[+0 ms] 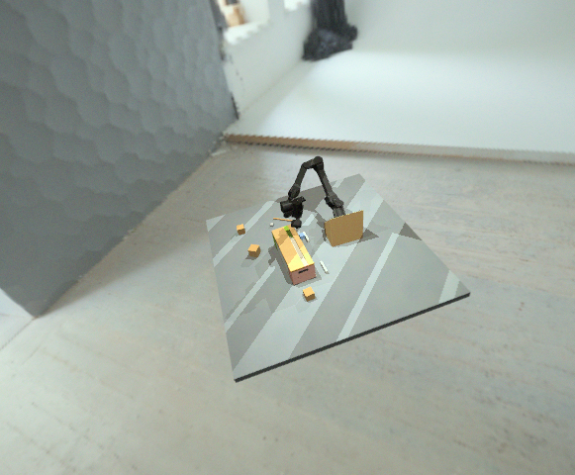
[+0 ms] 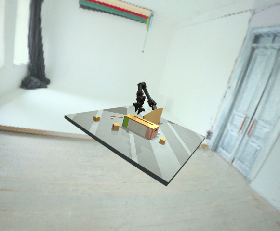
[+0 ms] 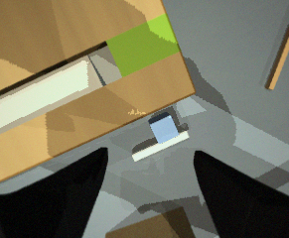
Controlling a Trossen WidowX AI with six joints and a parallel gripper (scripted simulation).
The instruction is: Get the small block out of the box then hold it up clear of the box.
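Right now the small blue block is 13 cm below my gripper tip, 3 cm to the right of it and 2 cm behind it. The rest, counted from my gripper tip: thin wooden stick: 25 cm to the right, 15 cm below, 6 cm ahead; then long wooden box: 15 cm to the left, 9 cm below, 3 cm ahead.
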